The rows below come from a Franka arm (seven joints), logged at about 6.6 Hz.
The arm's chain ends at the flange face. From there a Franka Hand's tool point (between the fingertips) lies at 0.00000 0.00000 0.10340 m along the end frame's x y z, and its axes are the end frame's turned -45 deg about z.
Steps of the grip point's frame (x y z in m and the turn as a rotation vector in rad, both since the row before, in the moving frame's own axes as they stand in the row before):
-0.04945 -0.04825 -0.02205 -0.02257 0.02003 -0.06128
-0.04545 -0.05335 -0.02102 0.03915 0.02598 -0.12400
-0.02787 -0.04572 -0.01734 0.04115 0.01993 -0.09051
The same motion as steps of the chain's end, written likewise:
-0.07220 0.00076 -0.02200 -0.00180 0.03012 -0.06128
-0.06861 -0.00090 -0.02091 0.04605 -0.00931 -0.12400
-0.05029 -0.00823 -0.01723 0.04319 -0.01500 -0.09051

